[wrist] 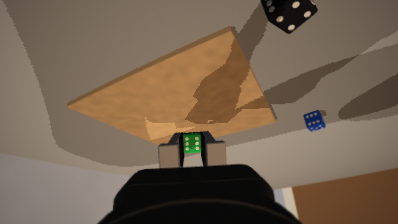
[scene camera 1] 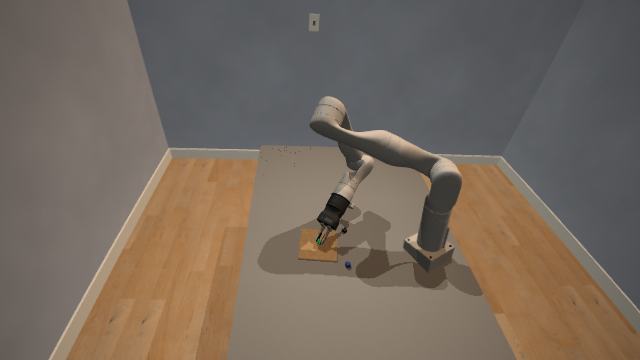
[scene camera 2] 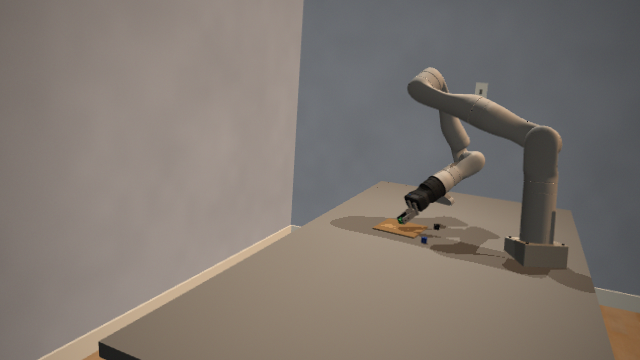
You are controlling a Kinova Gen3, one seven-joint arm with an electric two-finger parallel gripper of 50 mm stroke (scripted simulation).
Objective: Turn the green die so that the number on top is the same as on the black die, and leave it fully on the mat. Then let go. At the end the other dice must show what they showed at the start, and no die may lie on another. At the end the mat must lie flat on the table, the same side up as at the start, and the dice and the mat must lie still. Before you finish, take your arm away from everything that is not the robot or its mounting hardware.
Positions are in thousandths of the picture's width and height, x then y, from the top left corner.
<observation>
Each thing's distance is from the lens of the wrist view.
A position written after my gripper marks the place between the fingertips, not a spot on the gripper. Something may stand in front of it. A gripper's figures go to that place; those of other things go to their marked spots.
my gripper (wrist: 484,641): 0.19 m
tan mat (wrist: 524,382): 0.15 m
</observation>
